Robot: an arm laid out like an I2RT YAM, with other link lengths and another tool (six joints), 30 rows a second.
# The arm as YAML. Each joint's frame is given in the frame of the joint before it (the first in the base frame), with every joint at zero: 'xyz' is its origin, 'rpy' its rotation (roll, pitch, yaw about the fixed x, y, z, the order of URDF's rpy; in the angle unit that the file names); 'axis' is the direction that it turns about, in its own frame. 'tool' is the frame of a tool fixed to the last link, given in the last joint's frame.
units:
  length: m
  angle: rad
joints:
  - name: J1
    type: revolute
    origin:
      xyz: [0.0, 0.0, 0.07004]
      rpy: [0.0, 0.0, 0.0]
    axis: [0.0, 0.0, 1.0]
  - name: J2
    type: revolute
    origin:
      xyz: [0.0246, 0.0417, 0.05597]
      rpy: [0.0, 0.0, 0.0]
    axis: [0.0, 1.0, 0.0]
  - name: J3
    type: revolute
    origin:
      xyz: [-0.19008, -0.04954, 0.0]
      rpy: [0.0, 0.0, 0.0]
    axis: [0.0, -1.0, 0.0]
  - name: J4
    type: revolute
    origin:
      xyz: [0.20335, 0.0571, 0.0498]
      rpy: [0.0, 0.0, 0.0]
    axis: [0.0, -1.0, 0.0]
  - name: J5
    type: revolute
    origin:
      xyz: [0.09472, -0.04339, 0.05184]
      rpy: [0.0, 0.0, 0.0]
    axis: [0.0, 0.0, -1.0]
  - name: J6
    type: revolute
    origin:
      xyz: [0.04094, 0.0, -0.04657]
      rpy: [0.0, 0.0, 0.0]
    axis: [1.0, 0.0, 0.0]
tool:
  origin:
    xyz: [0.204, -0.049, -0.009]
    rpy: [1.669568, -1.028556, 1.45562]
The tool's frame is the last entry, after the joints.
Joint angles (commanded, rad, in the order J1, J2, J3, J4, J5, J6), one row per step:
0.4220 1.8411 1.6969 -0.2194 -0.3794 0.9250
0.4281 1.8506 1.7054 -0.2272 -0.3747 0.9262
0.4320 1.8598 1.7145 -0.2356 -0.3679 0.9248
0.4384 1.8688 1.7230 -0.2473 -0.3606 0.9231
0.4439 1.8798 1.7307 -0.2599 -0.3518 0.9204
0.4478 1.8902 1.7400 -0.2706 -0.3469 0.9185
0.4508 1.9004 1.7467 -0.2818 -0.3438 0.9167
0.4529 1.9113 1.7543 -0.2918 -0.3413 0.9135
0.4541 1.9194 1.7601 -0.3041 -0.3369 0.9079
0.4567 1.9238 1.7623 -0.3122 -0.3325 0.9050
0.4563 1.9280 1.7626 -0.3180 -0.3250 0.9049
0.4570 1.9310 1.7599 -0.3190 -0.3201 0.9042
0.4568 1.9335 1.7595 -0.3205 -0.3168 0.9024
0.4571 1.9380 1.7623 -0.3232 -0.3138 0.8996
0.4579 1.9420 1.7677 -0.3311 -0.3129 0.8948
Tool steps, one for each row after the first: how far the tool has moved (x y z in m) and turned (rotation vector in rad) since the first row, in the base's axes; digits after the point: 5 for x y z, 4 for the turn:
-0.00083 0.00234 -0.00342 -0.0044 0.0082 0.0013
-0.00062 0.00309 -0.00658 -0.0111 0.0139 -0.0006
-0.00169 0.00470 -0.01090 -0.0198 0.0226 -0.0004
-0.00246 0.00544 -0.01701 -0.0314 0.0337 -0.0021
-0.00294 0.00633 -0.02136 -0.0395 0.0422 -0.0019
-0.00392 0.00689 -0.02697 -0.0482 0.0536 -0.0010
-0.00438 0.00721 -0.03214 -0.0570 0.0629 0.0001
-0.00491 0.00630 -0.03730 -0.0685 0.0715 -0.0004
-0.00592 0.00618 -0.04100 -0.0766 0.0779 -0.0006
-0.00557 0.00409 -0.04499 -0.0838 0.0853 -0.0076
-0.00562 0.00317 -0.04836 -0.0891 0.0900 -0.0110
-0.00532 0.00222 -0.05041 -0.0935 0.0921 -0.0134
-0.00488 0.00170 -0.05232 -0.0984 0.0937 -0.0146
-0.00532 0.00153 -0.05405 -0.1047 0.0960 -0.0126

